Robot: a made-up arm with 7 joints. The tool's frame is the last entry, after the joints. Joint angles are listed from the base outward. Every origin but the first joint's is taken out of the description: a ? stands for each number. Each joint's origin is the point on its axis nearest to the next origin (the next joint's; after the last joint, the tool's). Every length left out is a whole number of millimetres.
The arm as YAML. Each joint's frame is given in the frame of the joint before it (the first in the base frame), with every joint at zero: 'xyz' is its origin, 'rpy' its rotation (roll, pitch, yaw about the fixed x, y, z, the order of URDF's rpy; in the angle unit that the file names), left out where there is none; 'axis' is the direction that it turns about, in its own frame. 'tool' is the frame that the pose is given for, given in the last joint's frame.
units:
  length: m
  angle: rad
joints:
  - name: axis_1
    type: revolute
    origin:
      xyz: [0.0, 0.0, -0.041]
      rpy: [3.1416, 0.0, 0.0]
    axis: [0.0, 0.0, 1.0]
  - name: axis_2
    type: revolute
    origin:
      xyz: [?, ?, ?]
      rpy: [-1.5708, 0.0, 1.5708]
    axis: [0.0, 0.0, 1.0]
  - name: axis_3
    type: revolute
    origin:
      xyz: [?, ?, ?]
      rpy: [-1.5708, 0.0, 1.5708]
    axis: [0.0, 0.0, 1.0]
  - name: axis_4
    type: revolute
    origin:
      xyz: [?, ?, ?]
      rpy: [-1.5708, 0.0, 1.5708]
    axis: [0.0, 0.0, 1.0]
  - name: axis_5
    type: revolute
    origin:
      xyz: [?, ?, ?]
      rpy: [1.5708, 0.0, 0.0]
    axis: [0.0, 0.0, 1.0]
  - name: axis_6
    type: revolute
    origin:
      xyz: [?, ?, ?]
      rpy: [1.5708, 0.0, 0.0]
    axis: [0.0, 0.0, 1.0]
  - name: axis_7
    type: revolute
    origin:
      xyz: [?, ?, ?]
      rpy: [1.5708, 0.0, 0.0]
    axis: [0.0, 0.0, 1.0]
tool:
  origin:
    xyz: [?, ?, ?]
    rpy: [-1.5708, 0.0, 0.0]
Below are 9 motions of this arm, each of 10 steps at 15 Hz.
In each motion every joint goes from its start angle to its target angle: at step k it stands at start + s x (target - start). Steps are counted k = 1, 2, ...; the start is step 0. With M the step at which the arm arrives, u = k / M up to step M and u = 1 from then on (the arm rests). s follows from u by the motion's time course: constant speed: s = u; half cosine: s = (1 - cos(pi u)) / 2; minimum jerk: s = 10 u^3 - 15 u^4 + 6 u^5.
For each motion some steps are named. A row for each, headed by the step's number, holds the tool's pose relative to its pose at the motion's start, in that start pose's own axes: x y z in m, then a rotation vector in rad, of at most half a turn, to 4 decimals.
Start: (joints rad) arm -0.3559 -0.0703 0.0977 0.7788 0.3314 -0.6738 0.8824
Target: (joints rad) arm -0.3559 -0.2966 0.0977 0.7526 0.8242 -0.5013 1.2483
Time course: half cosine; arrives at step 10
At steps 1, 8, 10:
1: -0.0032 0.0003 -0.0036 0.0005 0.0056 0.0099
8: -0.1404 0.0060 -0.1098 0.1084 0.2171 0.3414
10: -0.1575 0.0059 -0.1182 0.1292 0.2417 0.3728

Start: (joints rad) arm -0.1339 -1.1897 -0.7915 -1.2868 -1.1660 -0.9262 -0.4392
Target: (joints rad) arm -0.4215 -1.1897 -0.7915 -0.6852 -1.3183 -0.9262 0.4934
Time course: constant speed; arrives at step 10
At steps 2, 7, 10:
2: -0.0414 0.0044 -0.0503 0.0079 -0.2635 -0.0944
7: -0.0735 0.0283 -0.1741 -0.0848 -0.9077 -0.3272
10: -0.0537 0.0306 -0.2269 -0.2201 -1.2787 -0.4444

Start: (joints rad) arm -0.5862 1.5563 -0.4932 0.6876 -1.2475 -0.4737 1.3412
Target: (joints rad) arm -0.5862 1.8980 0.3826 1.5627 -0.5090 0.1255 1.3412
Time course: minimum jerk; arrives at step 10
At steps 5, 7, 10:
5: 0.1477 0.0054 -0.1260 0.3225 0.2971 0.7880
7: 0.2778 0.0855 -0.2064 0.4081 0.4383 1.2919
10: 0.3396 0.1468 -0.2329 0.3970 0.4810 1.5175

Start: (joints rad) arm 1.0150 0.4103 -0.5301 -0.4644 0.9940 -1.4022 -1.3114
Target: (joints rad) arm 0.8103 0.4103 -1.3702 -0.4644 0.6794 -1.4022 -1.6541
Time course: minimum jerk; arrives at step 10
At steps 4, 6, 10:
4: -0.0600 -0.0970 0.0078 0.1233 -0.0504 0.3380
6: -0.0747 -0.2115 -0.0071 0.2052 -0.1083 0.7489
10: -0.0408 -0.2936 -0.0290 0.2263 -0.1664 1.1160

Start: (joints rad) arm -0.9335 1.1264 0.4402 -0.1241 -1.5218 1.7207 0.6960
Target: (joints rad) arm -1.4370 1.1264 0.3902 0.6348 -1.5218 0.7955 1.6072
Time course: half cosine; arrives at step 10
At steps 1, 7, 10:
1: -0.0005 0.0010 -0.0019 -0.0204 -0.0068 -0.0085
7: 0.0050 -0.0451 -0.0732 -0.8880 -0.3292 0.0798
10: 0.0173 -0.0848 -0.0732 -1.1490 -0.4349 0.2387

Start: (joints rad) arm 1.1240 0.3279 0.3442 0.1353 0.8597 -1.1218 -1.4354
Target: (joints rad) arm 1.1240 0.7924 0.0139 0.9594 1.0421 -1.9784 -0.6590
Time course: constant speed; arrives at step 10
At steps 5, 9, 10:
5: 0.0176 -0.2822 -0.1124 0.8587 -0.1280 -0.0756
9: 0.0464 -0.3871 -0.2021 1.3887 -0.0433 -0.3187
10: 0.0552 -0.4042 -0.2166 1.4850 0.0088 -0.3963

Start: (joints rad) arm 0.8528 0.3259 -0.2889 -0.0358 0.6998 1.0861 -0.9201
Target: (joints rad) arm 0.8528 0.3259 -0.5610 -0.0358 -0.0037 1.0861 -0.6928
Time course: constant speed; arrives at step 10
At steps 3, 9, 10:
3: -0.0493 0.0800 -0.0350 -0.1634 -0.2020 -0.2027
9: -0.0654 0.2243 -0.1549 -0.5360 -0.5956 -0.5769
10: -0.0578 0.2426 -0.1786 -0.6043 -0.6587 -0.6353

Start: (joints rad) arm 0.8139 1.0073 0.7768 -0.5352 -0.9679 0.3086 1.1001
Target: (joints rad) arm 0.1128 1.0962 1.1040 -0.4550 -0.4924 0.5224 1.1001
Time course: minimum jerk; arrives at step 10
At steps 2, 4, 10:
2: 0.0093 -0.0066 -0.0084 0.0320 0.0252 0.0168
4: 0.0549 -0.0306 -0.0442 0.1657 0.1407 0.0980
10: 0.1941 -0.0520 -0.1142 0.4289 0.4575 0.3375

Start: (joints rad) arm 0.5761 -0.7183 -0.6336 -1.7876 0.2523 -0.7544 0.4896
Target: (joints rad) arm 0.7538 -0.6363 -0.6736 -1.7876 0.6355 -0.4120 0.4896
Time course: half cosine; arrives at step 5
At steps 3, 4, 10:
3: 0.0215 -0.0403 0.0349 -0.1613 0.2594 0.2630
4: 0.0321 -0.0531 0.0488 -0.2087 0.3775 0.3480
10: 0.0365 -0.0576 0.0540 -0.2246 0.4252 0.3779

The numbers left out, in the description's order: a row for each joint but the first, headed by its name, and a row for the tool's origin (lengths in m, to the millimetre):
axis_2: 0.129 -0.085 0.0
axis_3: 0.433 -0.083 0.0
axis_4: -0.105 -0.117 0.0
axis_5: 0.025 0.178 0.0
axis_6: 0.1 -0.099 0.0
axis_7: 0.101 -0.032 0.0
tool: -0.239 0.08 0.0

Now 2 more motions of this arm.
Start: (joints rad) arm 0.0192 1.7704 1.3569 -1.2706 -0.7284 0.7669 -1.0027
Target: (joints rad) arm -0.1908 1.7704 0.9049 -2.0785 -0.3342 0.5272 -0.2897
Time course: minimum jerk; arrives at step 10
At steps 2, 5, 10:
2: 0.0086 -0.0033 -0.0030 -0.0319 -0.0362 0.0326
5: 0.1012 -0.0206 -0.0023 -0.2431 -0.2242 0.3148
10: 0.2407 0.0027 0.0106 -0.4002 -0.2543 0.6556

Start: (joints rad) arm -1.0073 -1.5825 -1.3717 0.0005 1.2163 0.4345 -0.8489
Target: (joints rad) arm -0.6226 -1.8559 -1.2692 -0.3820 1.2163 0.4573 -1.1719
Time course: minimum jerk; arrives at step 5
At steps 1, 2, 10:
1: 0.0041 0.0051 0.0068 -0.0128 0.0060 -0.0042
2: 0.0232 0.0303 0.0401 -0.0707 0.0325 -0.0265
10: 0.0697 0.1154 0.1467 -0.2274 0.0967 -0.1163

